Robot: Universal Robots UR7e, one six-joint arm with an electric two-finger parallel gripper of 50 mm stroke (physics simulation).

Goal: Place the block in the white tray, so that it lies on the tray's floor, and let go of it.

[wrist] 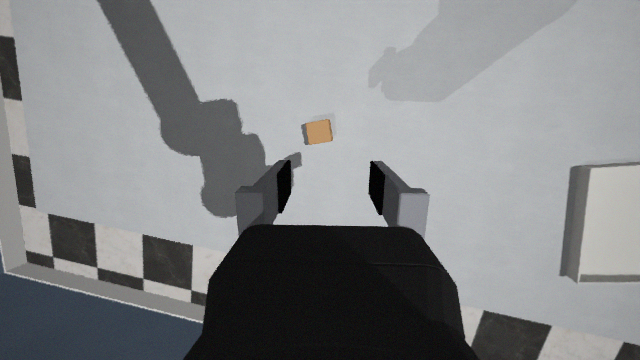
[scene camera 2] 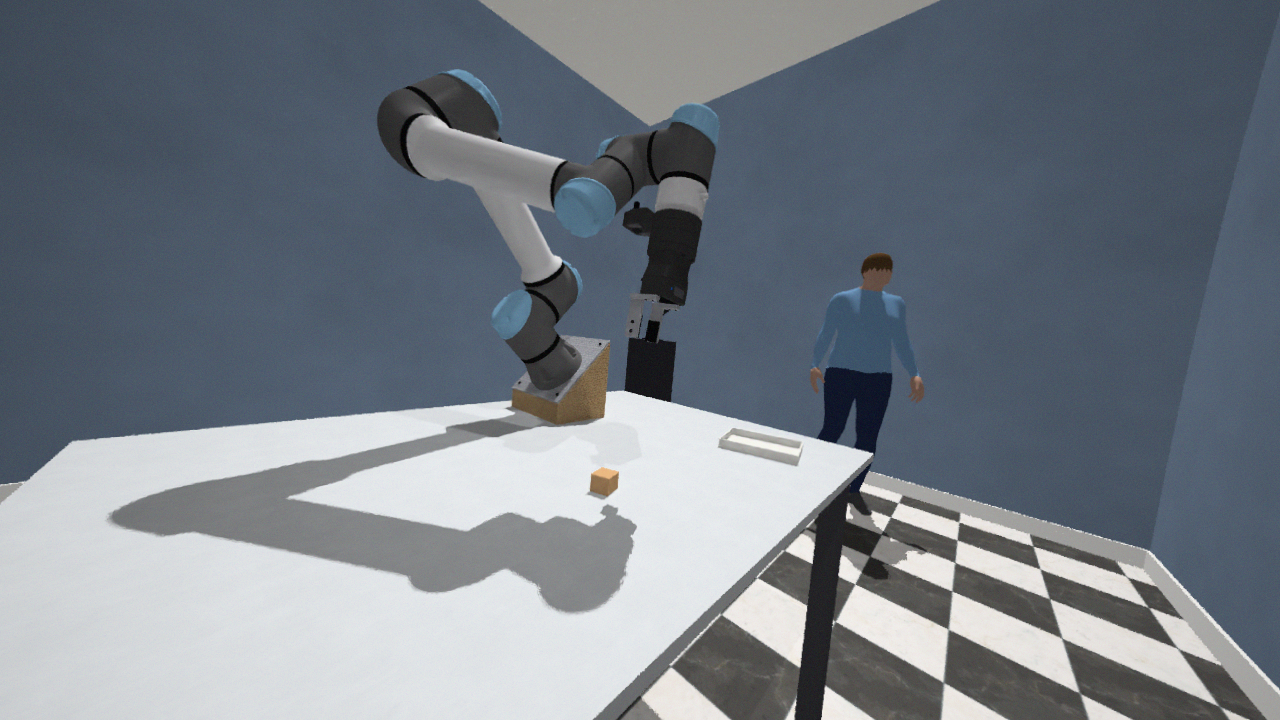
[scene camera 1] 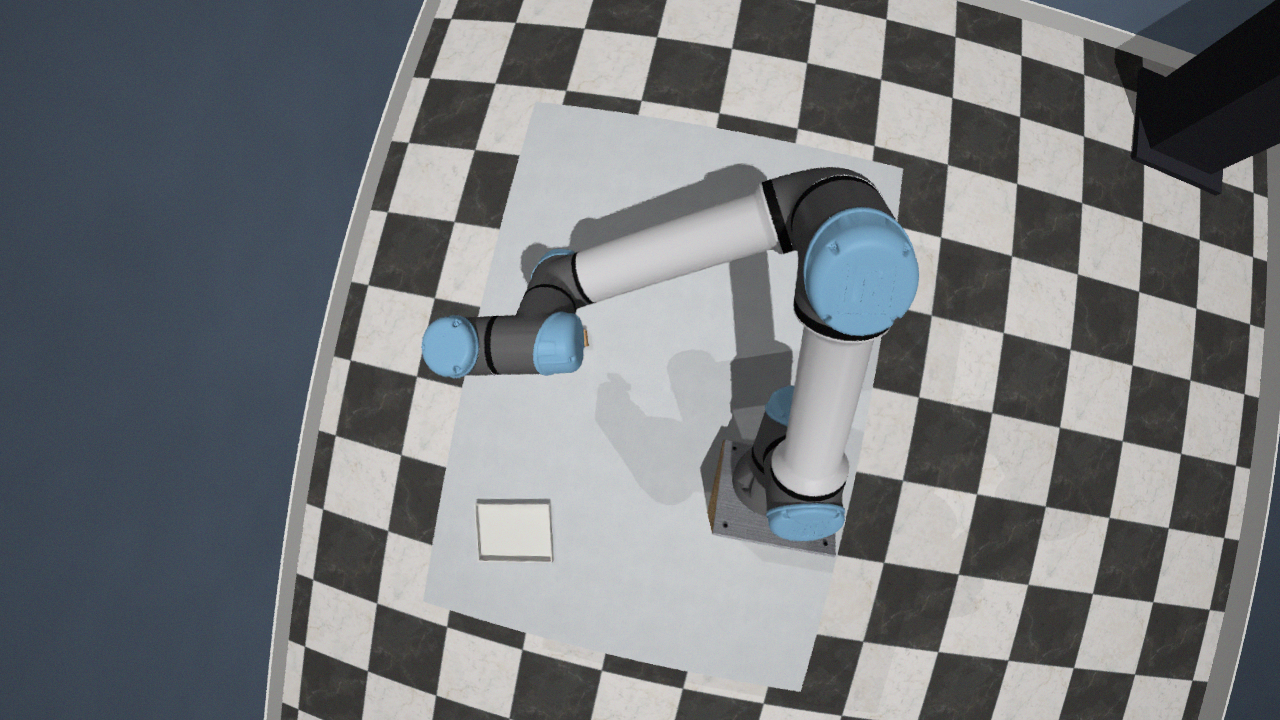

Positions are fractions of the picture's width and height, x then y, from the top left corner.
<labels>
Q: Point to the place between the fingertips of the gripper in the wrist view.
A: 0.52,0.49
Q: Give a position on a white tray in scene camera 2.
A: At 0.61,0.62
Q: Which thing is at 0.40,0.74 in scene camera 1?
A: A white tray.
</labels>
